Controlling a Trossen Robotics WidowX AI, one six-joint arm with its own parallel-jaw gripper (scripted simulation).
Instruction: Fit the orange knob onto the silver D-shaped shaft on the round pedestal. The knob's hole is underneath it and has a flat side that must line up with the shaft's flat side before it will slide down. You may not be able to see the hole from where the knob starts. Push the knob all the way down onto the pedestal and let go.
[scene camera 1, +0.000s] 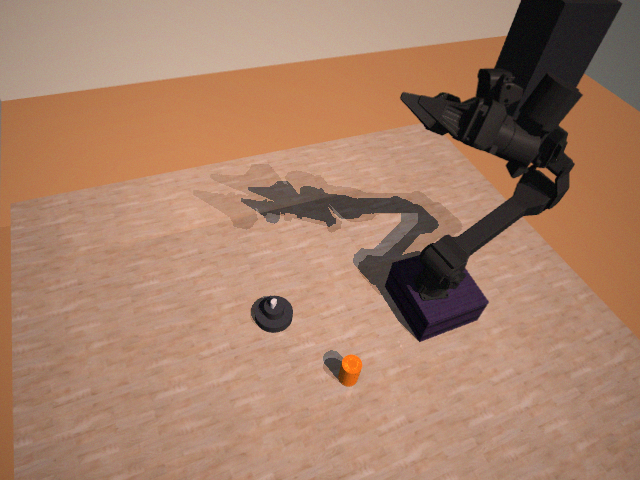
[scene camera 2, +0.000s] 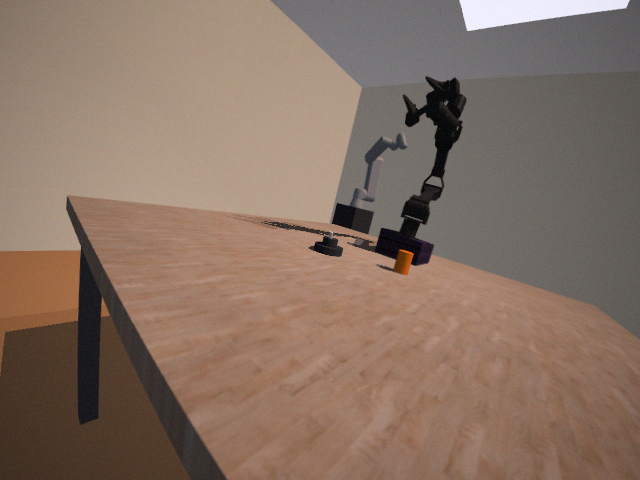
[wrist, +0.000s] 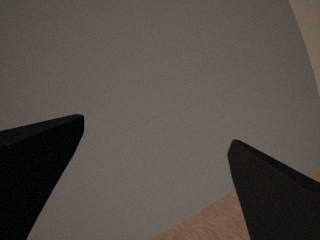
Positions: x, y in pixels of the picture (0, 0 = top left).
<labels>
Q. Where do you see my gripper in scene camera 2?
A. At 414, 86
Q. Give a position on a round pedestal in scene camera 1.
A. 273, 314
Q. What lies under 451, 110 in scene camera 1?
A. My gripper.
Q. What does my gripper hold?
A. Nothing.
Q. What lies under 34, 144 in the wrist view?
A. My gripper.
</labels>
